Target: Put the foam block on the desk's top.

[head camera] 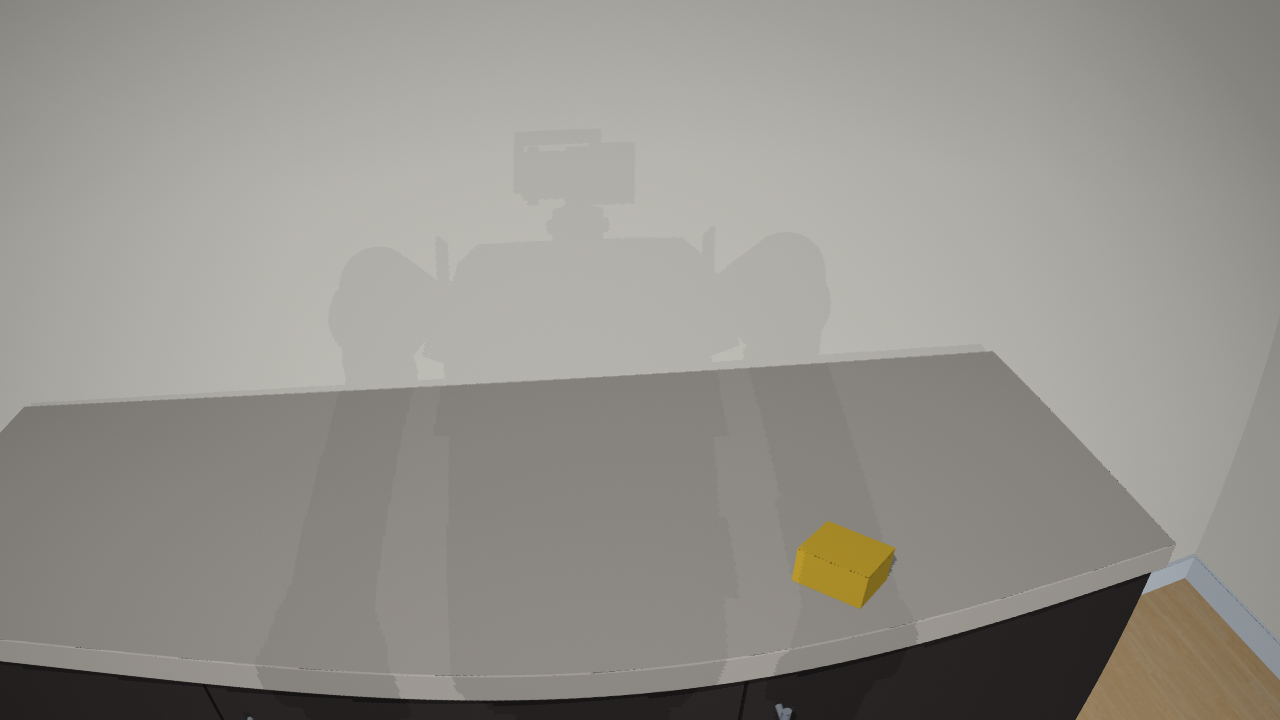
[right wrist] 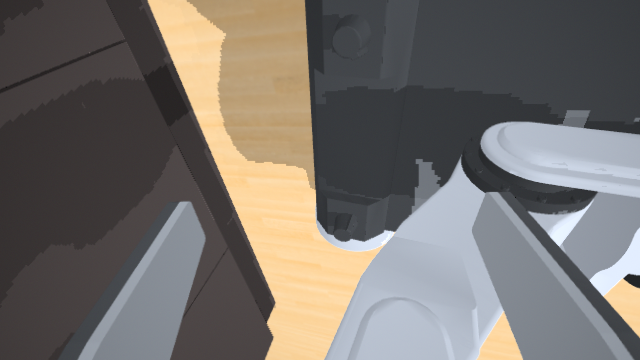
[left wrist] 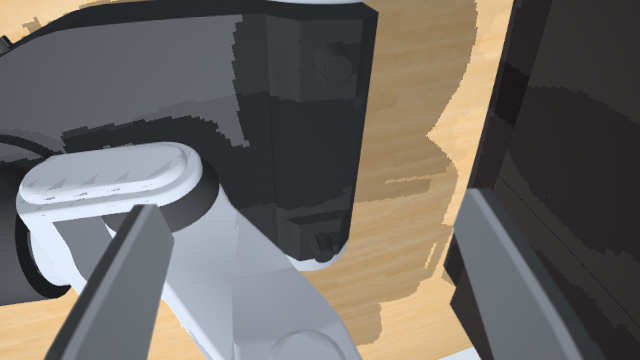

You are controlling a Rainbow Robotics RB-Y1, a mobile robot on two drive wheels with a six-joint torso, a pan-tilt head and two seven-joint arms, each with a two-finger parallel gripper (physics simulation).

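Places are measured from the robot's base along level axes (x down, y right, z back), in metres.
Pixels of known places: left gripper, between the fingertips: (left wrist: 312, 215); right gripper, between the fingertips: (right wrist: 336, 215).
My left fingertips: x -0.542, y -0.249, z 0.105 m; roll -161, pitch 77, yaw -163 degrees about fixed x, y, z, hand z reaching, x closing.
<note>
Behind a point stands the place of what it marks.
The foam block (head camera: 843, 564) @(x -0.955, y 0.226, z -0.499 m), a yellow box shape, lies flat on the grey top of a dark cabinet, right of centre and near the curved front edge in the head view. The desk does not show in these views. My left gripper (left wrist: 312, 215) @(x -0.542, y -0.249, z 0.105 m) is open, with no object between its fingers, low beside the cabinet's front. My right gripper (right wrist: 336, 215) @(x -0.549, y 0.207, z 0.065 m) is open too, with no object between its fingers, and also hangs low by the cabinet's front. Neither gripper shows in the head view; both are away from the block.
The cabinet (head camera: 572, 537) (left wrist: 575, 150) @(x -0.300, y -0.043, z -0.422 m) (right wrist: 75, 175) @(x -0.371, y -0.017, z -0.425 m) stands close in front of me, against the wall (head camera: 223, 179) @(x -1.259, y -0.598, z -0.984 m). Its dark front is near a finger of each gripper in the wrist views. Wooden floor (head camera: 1172, 653) @(x 0.000, y 1.558, z -1.001 m) shows at the cabinet's right. My dark base (left wrist: 315, 150) @(x -0.191, y -0.023, z 0.009 m) (right wrist: 355, 140) @(x -0.191, y 0.004, z 0.006 m) shows between the fingers.
</note>
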